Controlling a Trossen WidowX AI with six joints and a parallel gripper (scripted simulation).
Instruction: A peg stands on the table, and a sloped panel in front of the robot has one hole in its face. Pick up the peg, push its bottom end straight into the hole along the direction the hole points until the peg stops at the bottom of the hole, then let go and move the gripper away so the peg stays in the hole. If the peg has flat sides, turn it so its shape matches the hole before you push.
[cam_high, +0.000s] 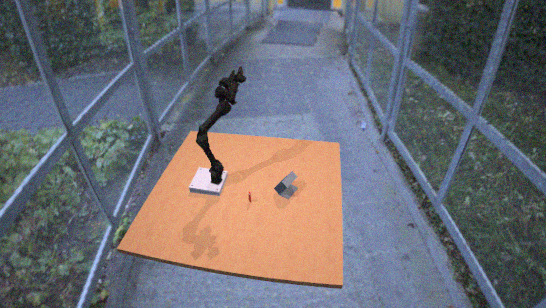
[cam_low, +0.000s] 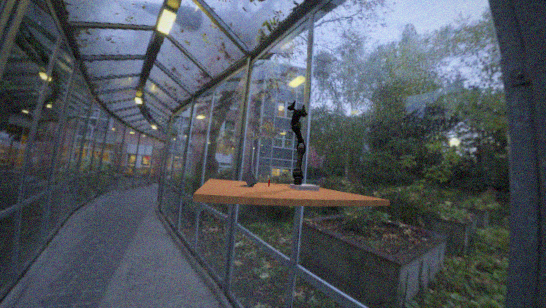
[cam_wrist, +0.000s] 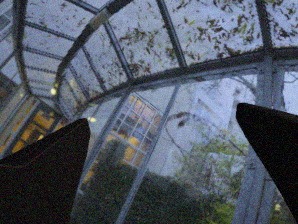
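Right now my gripper tip is 700 mm above the red peg, 310 mm to the left of it and 190 mm short of it. From my gripper tip the other things lie so: grey sloped panel: 690 mm below, 370 mm ahead, 130 mm to the right.
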